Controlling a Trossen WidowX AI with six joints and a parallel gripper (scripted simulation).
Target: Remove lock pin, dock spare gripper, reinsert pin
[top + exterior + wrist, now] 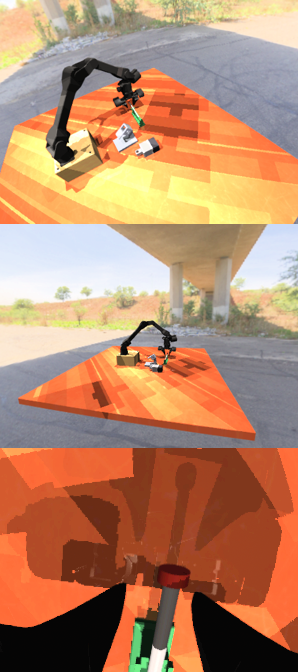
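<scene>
Now: gripper tip 100 mm to the left of the green slanted bar and 10 mm past it. The rest, counted from my gripper tip: mount: 200 mm to the right, 140 mm behind, 30 mm above; spare gripper: 320 mm to the right, 100 mm behind, 10 mm below.
</scene>
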